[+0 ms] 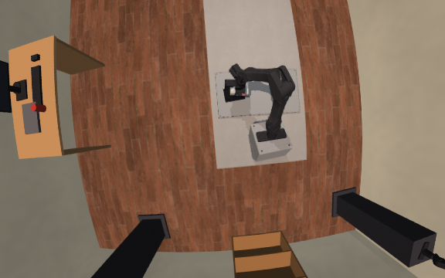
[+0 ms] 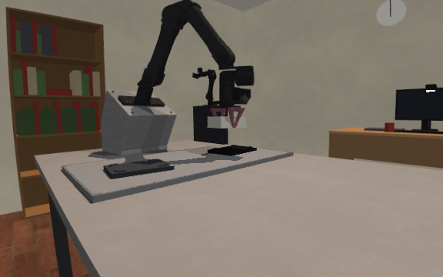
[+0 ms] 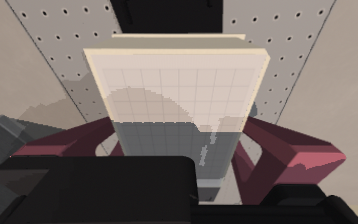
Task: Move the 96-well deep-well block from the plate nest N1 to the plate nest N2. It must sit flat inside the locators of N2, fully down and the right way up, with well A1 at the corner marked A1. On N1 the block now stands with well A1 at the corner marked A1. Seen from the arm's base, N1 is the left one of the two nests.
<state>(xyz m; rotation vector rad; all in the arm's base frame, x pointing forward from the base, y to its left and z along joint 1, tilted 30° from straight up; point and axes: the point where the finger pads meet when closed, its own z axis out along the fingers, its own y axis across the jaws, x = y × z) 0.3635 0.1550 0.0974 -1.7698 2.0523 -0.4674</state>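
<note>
My hand is 10 mm short of the black nest N2, 370 mm to the left of it and 100 mm above it. The rest, counted from my hand: white 96-well deep-well block: 10 mm above; black nest N1: 30 mm to the left, 100 mm below.
</note>
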